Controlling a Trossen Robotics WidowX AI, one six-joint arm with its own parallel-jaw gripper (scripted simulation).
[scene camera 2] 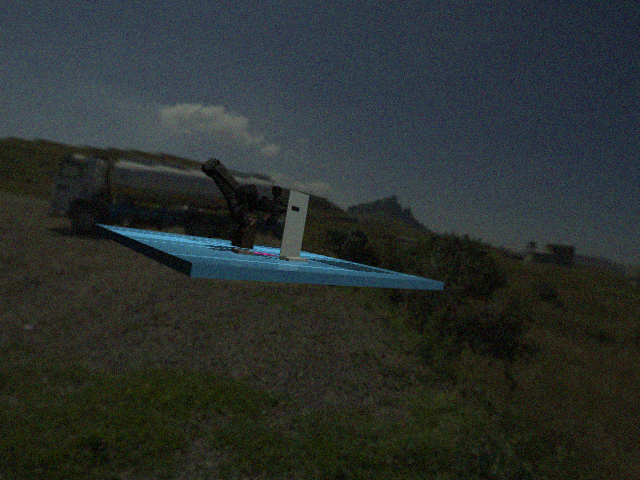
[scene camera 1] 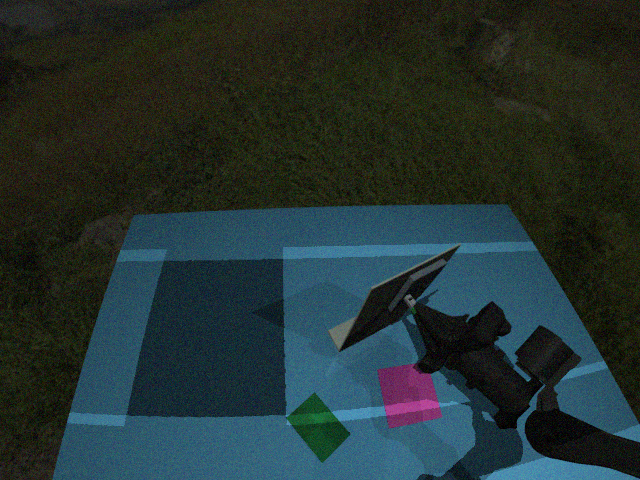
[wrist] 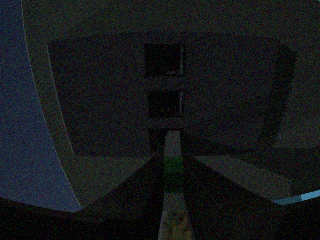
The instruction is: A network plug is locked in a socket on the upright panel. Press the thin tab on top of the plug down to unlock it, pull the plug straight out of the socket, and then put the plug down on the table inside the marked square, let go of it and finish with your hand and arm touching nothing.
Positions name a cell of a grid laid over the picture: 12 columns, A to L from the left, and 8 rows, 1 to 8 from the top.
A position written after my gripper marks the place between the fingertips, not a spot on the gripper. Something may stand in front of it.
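My gripper (scene camera 1: H6) is visible to me, and the wrist view has the gripper as well, at (wrist: G6). I also see an upright panel (scene camera 1: H6), which appears again in scene camera 2 (scene camera 2: F4) and in the wrist view (wrist: E3). A network plug (wrist: G6) is here too, though scene camera 2 does not show the plug, hidden by the upright panel. Finally, I see a pink square (scene camera 1: H7).
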